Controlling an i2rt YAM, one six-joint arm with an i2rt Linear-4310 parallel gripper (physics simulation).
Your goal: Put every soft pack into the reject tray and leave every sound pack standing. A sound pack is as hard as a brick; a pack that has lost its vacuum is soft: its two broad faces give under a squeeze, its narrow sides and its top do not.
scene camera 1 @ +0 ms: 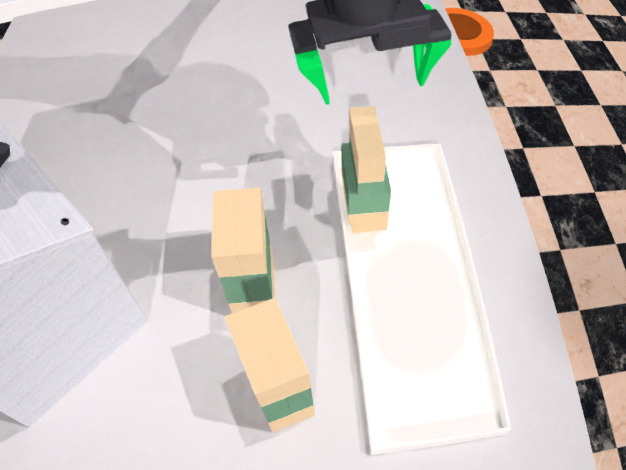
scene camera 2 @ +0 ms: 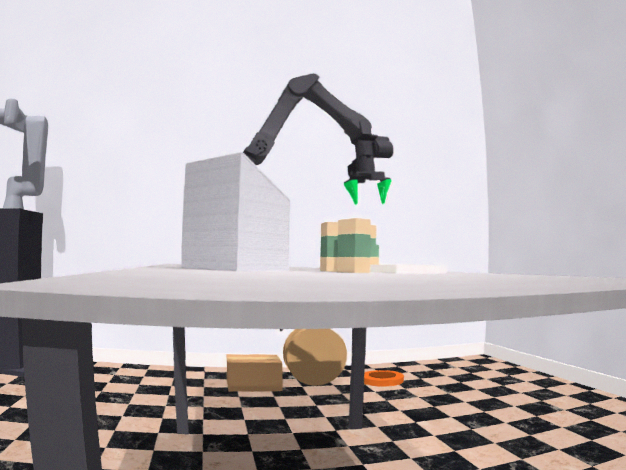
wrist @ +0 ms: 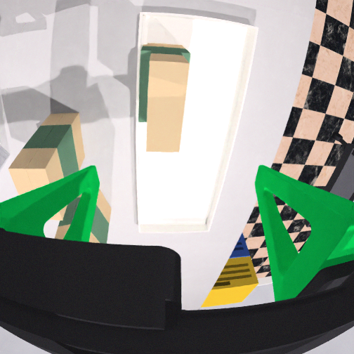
In view: my gripper (scene camera 1: 373, 91), a white reject tray (scene camera 1: 430, 377), a pack (scene camera 1: 241, 250), a pack (scene camera 1: 278, 375) and a pack (scene camera 1: 367, 191).
The white reject tray also shows in the wrist view (wrist: 176, 191). My gripper shows as well in scene camera 2 (scene camera 2: 369, 204) and in the wrist view (wrist: 176, 174).
